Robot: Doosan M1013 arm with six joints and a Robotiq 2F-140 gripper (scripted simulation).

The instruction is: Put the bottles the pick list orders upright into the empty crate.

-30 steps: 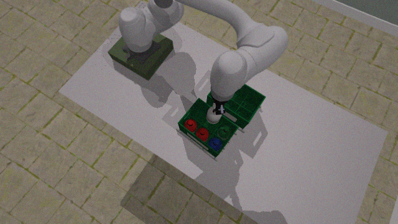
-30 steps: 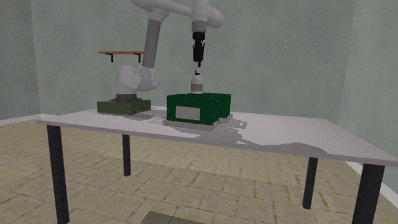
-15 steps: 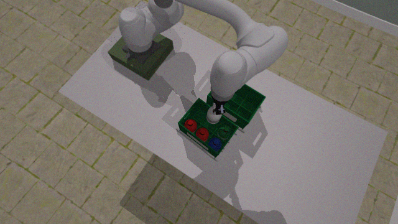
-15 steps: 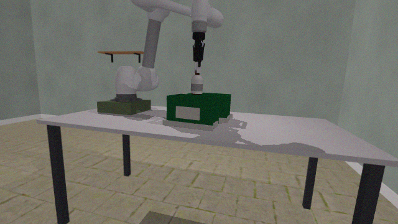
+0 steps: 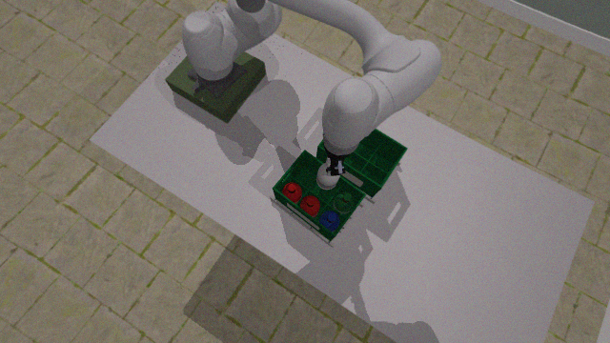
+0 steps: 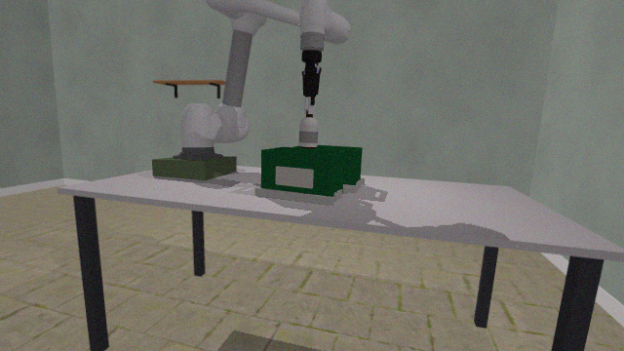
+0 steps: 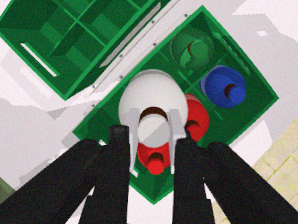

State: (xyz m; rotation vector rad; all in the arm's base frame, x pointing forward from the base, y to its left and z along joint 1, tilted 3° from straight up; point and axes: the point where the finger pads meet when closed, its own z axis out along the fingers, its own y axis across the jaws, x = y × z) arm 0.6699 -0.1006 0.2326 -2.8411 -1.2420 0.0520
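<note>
Right now the white-capped bottle is 80 mm below my hand. From my hand the other things lie so: green-capped bottle 90 mm ahead, 10 mm to the left, 260 mm below; pick list 30 mm ahead, 340 mm to the left, 350 mm below; blue bottle 90 mm ahead, 90 mm to the right, 260 mm below.
</note>
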